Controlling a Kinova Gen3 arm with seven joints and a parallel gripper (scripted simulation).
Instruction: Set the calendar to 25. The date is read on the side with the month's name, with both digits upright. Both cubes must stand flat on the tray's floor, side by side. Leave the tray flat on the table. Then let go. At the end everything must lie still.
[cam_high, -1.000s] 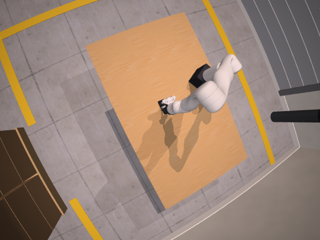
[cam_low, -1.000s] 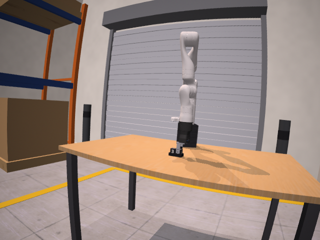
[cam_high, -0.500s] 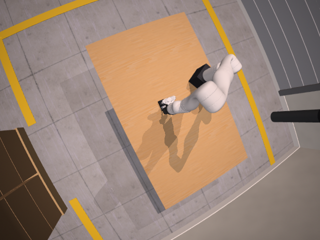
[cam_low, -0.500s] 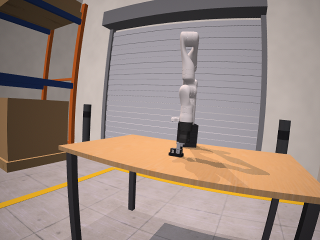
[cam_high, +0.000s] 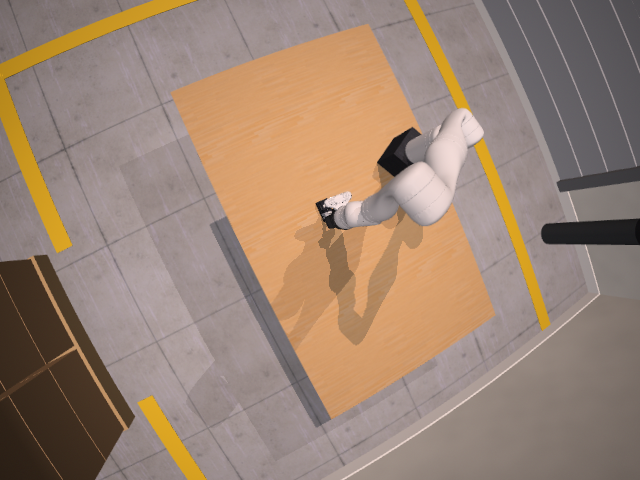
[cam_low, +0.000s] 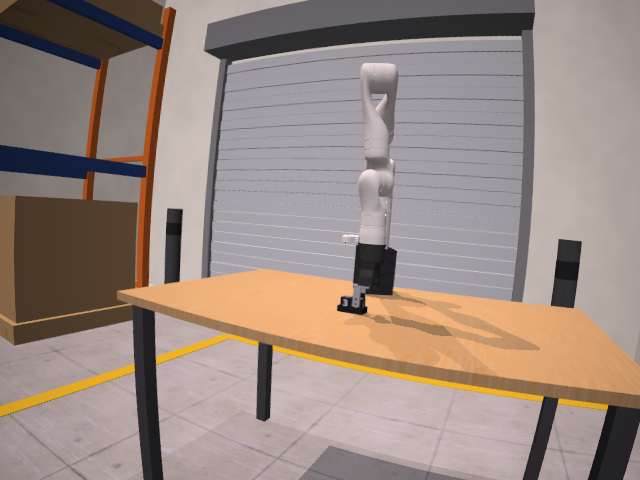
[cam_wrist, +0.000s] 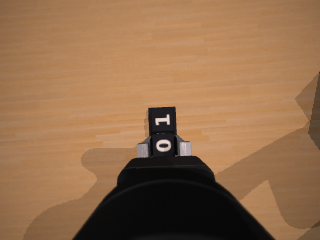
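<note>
Now: the black tray 30 mm below my hand and 20 mm to the right of it. Also, from my hand: black cube: 30 mm to the right, 10 mm below.
</note>
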